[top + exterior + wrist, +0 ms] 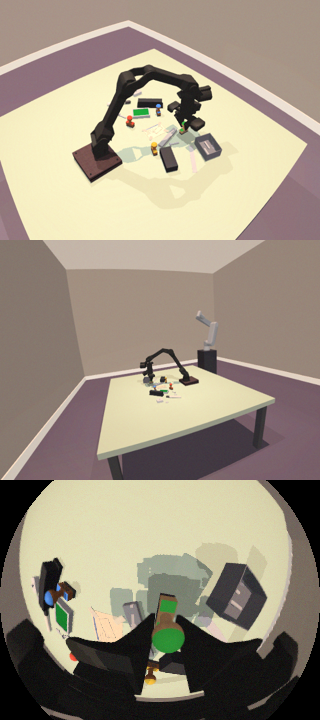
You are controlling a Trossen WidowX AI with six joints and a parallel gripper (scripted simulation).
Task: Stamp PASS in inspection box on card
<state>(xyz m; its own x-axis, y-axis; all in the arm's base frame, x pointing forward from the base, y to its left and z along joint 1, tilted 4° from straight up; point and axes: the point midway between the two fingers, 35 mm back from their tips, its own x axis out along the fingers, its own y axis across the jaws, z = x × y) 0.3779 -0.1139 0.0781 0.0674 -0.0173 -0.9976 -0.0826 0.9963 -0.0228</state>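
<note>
The green ink pad is 8 cm behind my gripper tip, 24 cm to the left of it and 4 cm below it. Round my gripper tip: grey bar (7 cm behind, 3 cm to the left, 4 cm below); then green-knobbed PASS stamp (right at my gripper tip); then grey tray (3 cm ahead, 14 cm to the right, 4 cm below).
</note>
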